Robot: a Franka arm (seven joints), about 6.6 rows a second.
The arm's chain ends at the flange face. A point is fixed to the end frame.
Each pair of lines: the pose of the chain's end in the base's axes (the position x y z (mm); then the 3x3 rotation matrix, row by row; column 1 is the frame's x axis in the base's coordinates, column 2 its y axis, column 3 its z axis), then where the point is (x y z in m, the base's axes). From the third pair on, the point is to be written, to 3 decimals.
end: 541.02 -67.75 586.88; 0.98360 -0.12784 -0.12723; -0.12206 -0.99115 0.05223; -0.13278 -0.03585 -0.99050
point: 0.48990 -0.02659 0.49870
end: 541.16 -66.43 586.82; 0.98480 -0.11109 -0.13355; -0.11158 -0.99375 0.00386; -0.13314 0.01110 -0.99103
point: 0.48886 -0.03029 0.49714
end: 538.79 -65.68 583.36; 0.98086 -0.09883 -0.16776; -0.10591 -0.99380 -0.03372; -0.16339 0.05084 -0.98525
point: 0.483 -0.033 0.494
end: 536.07 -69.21 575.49; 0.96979 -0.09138 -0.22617; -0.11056 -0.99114 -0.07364; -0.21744 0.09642 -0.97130
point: 0.475 -0.041 0.489
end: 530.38 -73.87 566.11; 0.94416 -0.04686 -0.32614; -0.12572 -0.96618 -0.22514; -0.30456 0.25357 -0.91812
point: 0.459 -0.060 0.483
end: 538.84 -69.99 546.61; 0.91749 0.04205 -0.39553; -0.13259 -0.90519 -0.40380; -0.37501 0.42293 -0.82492
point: 0.460 -0.075 0.471
